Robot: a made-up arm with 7 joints.
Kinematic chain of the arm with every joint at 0, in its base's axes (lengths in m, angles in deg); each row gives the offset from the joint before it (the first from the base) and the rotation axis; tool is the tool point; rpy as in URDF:
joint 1: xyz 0.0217 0.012 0.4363 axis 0 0.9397 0.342
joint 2: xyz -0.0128 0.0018 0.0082 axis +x
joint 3: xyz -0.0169 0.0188 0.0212 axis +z
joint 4: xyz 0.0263 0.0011 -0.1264 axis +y
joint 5: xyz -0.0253 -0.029 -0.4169 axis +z
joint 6: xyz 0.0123 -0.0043 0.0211 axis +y
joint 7: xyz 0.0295 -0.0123 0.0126 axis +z
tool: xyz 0.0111 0.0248 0.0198 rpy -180 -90 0
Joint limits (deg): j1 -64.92..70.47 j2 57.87..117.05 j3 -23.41..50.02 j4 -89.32..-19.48 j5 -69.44..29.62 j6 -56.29..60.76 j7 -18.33..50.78
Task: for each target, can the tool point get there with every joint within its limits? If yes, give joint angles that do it. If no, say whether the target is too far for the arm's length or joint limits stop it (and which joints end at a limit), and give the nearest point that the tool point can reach.
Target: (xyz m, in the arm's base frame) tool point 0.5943 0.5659 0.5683
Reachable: no: too far | nearest point 0.3882 0.3826 0.5267 | short by 0.279 m
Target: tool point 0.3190 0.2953 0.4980
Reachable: yes | joints -7.04 76.08 20.39 -60.55 -61.01 -37.17 1.87
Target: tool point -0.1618 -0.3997 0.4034
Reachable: no: joint limits stop it (at a limit: joint 1, joint 2, joint 3, joint 4, joint 7) | nearest point -0.1793 -0.0749 0.7815 | short by 0.499 m
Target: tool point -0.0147 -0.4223 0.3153
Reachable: no: joint limits stop it (at a limit: joint 1, joint 2, joint 3, joint 4, joint 7) | nearest point 0.3132 -0.1534 0.5955 | short by 0.508 m
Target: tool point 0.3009 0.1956 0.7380
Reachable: yes | joints -13.44 100.77 27.75 -65.25 0.88 44.43 40.58
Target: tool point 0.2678 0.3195 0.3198
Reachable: yes | joints 17.17 76.75 1.63 -57.67 16.00 -22.08 -9.36
